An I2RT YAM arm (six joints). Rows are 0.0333 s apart.
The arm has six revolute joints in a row. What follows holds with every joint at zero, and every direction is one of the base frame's. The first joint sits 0.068 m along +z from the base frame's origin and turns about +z. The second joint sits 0.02 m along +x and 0.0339 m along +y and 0.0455 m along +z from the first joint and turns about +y. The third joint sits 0.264 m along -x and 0.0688 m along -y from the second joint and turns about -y. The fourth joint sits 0.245 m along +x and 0.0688 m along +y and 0.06 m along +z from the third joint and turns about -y. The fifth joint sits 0.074 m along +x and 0.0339 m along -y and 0.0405 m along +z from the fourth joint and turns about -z. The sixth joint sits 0.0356 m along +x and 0.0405 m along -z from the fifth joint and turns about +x. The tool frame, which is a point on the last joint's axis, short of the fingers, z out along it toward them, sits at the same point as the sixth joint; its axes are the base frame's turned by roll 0, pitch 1.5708 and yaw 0 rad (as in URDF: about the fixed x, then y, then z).
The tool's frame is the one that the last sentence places.
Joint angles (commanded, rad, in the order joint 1, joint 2, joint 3, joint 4, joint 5, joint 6), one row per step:
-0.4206 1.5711 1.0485 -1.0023 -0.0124 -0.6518
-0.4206 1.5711 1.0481 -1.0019 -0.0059 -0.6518
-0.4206 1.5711 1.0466 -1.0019 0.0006 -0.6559
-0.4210 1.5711 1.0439 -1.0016 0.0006 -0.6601
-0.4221 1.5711 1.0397 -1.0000 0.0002 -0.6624
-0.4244 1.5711 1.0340 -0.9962 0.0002 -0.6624
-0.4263 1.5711 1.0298 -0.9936 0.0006 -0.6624
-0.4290 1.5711 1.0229 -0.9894 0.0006 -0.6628
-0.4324 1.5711 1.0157 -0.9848 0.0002 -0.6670
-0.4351 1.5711 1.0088 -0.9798 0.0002 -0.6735
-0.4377 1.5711 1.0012 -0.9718 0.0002 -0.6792
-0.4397 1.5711 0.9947 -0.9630 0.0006 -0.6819
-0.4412 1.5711 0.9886 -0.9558 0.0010 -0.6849
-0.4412 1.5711 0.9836 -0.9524 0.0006 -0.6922
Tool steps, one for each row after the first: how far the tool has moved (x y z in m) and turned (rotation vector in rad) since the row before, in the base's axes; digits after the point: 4 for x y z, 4 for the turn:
-0.0001 -0.0002 -0.0001 -0.0059 0.0027 -0.0003
-0.0003 -0.0001 -0.0004 -0.0055 0.0041 0.0038
-0.0005 0.0001 -0.0007 0.0008 0.0023 0.0038
-0.0006 0.0000 -0.0010 0.0013 0.0022 0.0012
-0.0008 -0.0003 -0.0014 0.0008 0.0017 -0.0023
-0.0007 -0.0003 -0.0010 0.0003 0.0016 -0.0019
-0.0010 -0.0003 -0.0017 0.0011 0.0025 -0.0023
-0.0011 -0.0005 -0.0017 0.0013 0.0023 0.0008
-0.0010 -0.0003 -0.0017 0.0006 0.0018 0.0038
-0.0008 -0.0004 -0.0018 -0.0003 -0.0003 0.0031
-0.0005 -0.0004 -0.0015 -0.0014 -0.0019 0.0007
-0.0005 -0.0002 -0.0014 -0.0009 -0.0008 0.0015
-0.0005 0.0003 -0.0012 0.0008 0.0014 0.0073

